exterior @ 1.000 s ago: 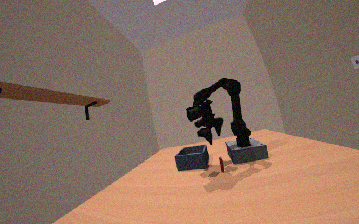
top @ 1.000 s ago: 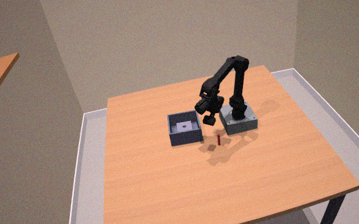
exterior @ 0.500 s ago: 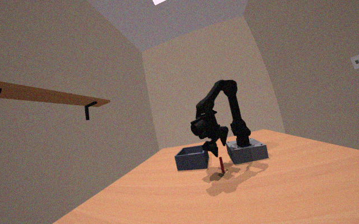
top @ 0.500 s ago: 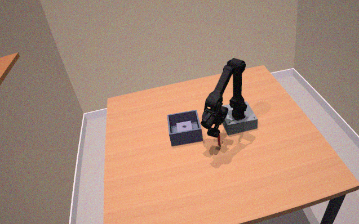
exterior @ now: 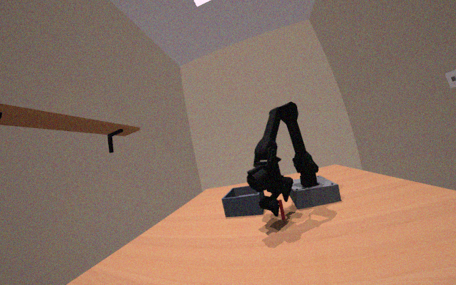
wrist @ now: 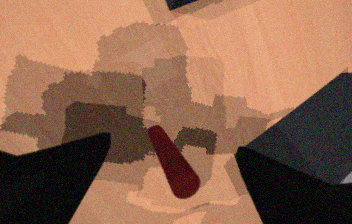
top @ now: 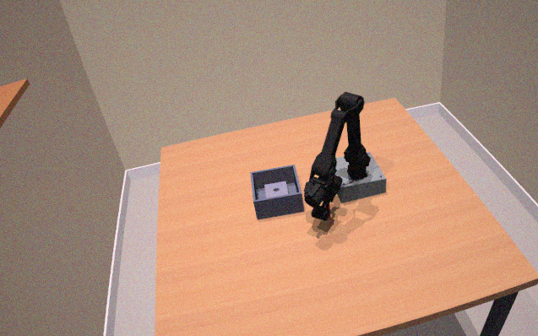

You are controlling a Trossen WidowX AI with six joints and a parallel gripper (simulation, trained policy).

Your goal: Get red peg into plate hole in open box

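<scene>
Right now the red peg is 10 mm to the left of my gripper tip. From my gripper tip the other things lie so: grey plate (170 mm to the right, 160 mm ahead, 10 mm above); then blue-grey box (170 mm to the right, 160 mm ahead, 10 mm below).
</scene>
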